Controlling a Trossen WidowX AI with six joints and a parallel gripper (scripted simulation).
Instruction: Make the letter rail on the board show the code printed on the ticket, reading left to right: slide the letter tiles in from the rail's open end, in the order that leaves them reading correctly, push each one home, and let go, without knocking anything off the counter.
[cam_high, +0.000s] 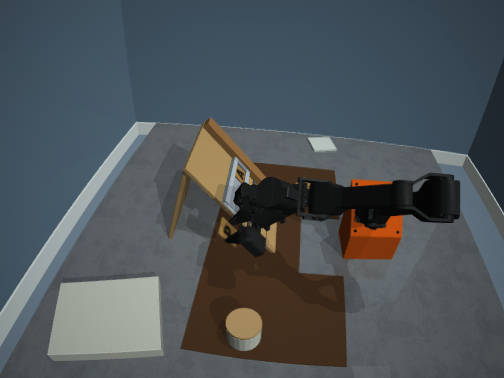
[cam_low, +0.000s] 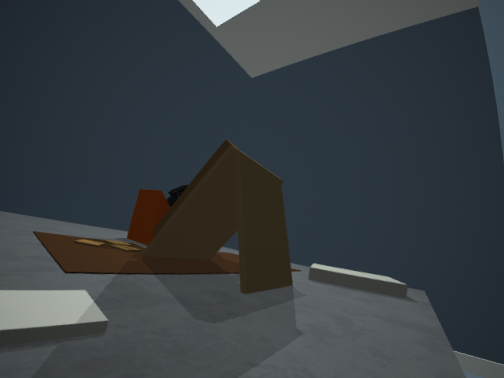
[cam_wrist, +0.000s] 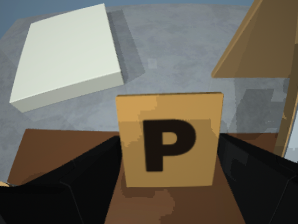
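My gripper tip is 4 cm past the white ticket, 21 cm to the left of it and 8 cm above it. Round my gripper tip: brown mat (14 cm behind, 15 cm to the right, 15 cm below); then white slab (25 cm ahead, 25 cm to the left, 13 cm below); then tile marked p (right at my gripper tip).
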